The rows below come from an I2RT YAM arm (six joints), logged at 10 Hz.
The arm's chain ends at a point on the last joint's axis. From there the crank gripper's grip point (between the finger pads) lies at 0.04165 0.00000 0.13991 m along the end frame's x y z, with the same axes.
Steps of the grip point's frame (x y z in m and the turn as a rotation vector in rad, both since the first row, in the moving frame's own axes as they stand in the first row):
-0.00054, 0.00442, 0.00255, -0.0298, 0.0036, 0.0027
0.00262, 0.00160, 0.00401, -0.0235, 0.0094, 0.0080
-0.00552, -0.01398, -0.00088, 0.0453, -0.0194, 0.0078
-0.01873, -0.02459, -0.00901, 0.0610, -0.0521, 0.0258
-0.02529, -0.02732, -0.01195, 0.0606, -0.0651, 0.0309
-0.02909, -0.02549, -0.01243, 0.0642, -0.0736, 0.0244
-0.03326, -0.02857, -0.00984, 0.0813, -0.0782, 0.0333
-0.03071, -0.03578, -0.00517, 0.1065, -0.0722, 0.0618
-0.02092, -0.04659, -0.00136, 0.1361, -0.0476, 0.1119
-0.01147, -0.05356, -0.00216, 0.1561, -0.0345, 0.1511
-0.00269, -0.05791, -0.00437, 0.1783, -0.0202, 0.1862
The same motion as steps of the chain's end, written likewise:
-0.00104, 0.00014, 0.00276, -0.0298, 0.0036, 0.0027
0.00132, -0.00202, 0.00445, -0.0235, 0.0094, 0.0080
-0.00282, -0.00794, -0.00153, 0.0453, -0.0194, 0.0078
-0.01149, -0.01698, -0.01076, 0.0610, -0.0521, 0.0258
-0.01622, -0.01992, -0.01414, 0.0606, -0.0651, 0.0309
-0.01879, -0.01731, -0.01486, 0.0642, -0.0736, 0.0244
-0.02238, -0.01829, -0.01226, 0.0813, -0.0782, 0.0333
-0.02091, -0.02302, -0.00715, 0.1065, -0.0722, 0.0618
-0.01505, -0.03178, -0.00220, 0.1361, -0.0476, 0.1119
-0.00783, -0.03766, -0.00229, 0.1561, -0.0345, 0.1511
-0.00148, -0.04057, -0.00365, 0.1783, -0.0202, 0.1862

